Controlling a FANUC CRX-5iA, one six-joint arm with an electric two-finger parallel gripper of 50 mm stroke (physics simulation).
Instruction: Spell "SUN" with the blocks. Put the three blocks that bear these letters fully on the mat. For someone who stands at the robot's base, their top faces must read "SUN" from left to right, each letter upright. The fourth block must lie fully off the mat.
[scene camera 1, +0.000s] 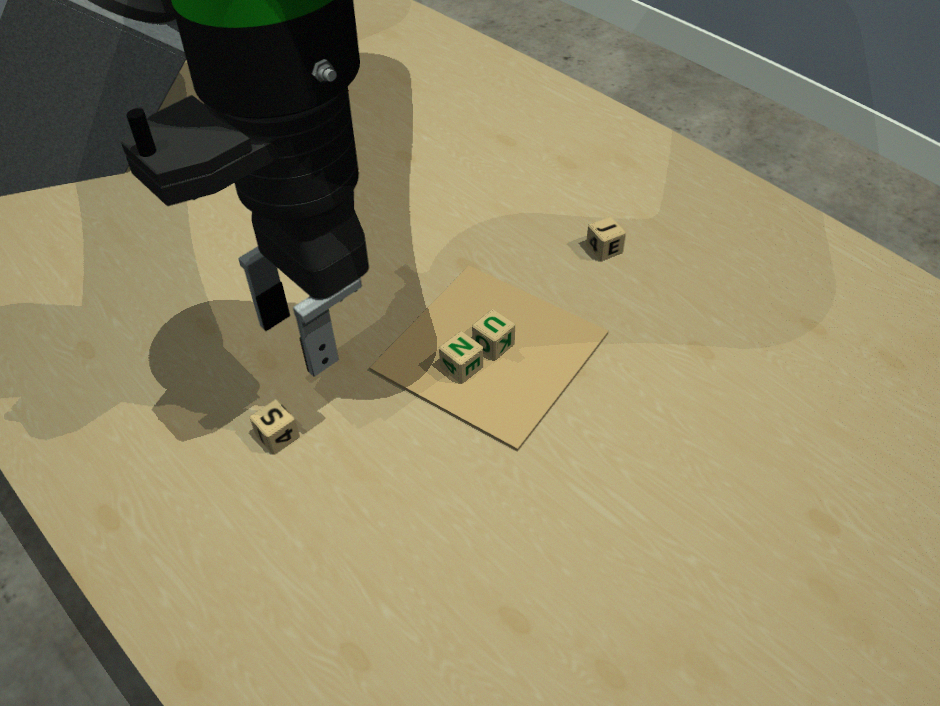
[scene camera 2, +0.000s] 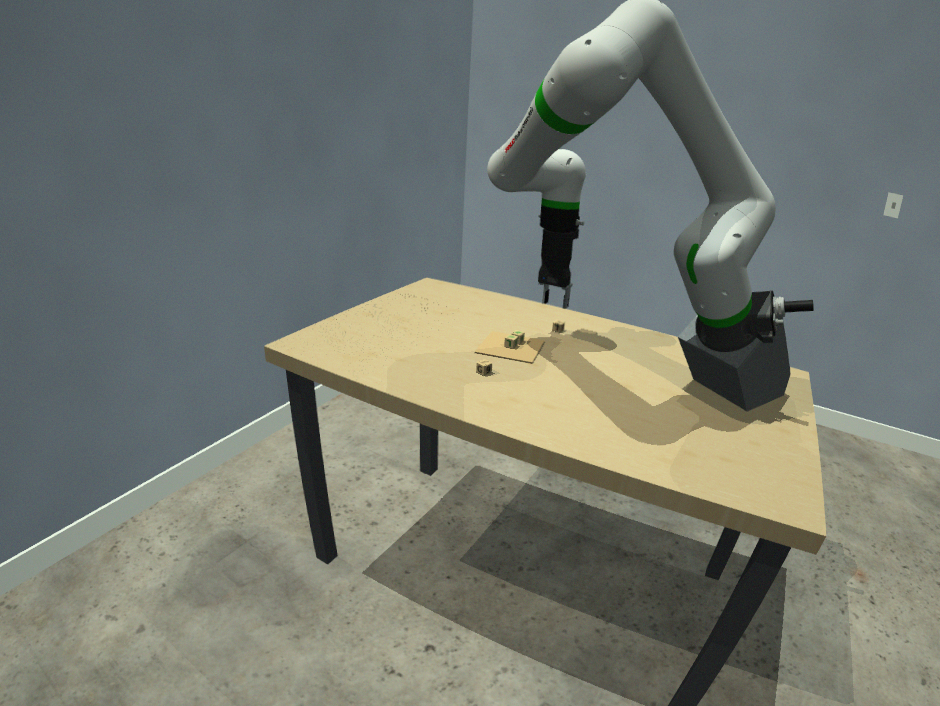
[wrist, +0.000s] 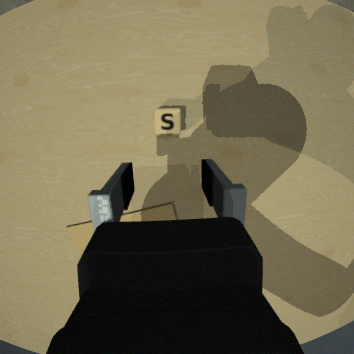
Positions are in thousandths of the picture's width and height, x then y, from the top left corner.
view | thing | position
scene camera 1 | gripper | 318, 485
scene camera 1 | mat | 540, 566
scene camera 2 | gripper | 591, 433
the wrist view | gripper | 470, 493
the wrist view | mat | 468, 597
